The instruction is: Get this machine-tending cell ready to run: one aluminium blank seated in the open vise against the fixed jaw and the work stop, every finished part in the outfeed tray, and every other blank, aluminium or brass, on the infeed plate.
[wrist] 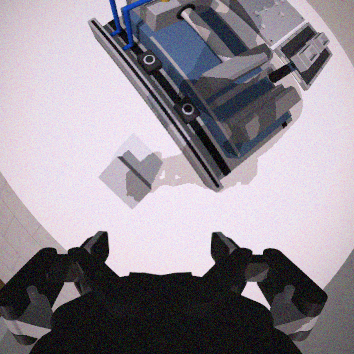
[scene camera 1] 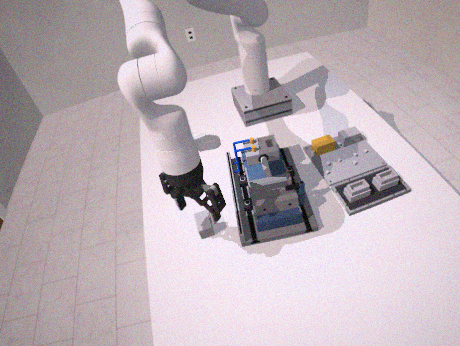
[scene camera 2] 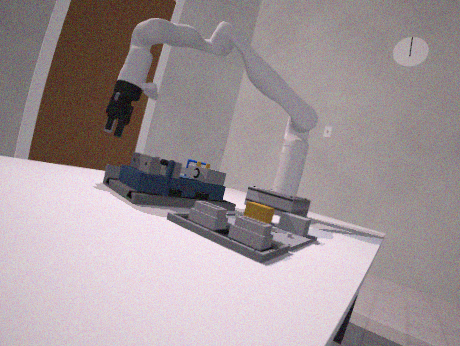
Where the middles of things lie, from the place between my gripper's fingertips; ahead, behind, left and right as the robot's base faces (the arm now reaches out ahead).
The vise screw (wrist: 211,38) is 18 cm to the left of my hand, 12 cm behind it and 5 cm below it. Also, from my hand: outfeed tray (scene camera 2: 220,237): 44 cm to the left, 12 cm below, 4 cm behind; infeed plate (scene camera 1: 341,171): 43 cm to the left, 18 cm behind, 12 cm below.
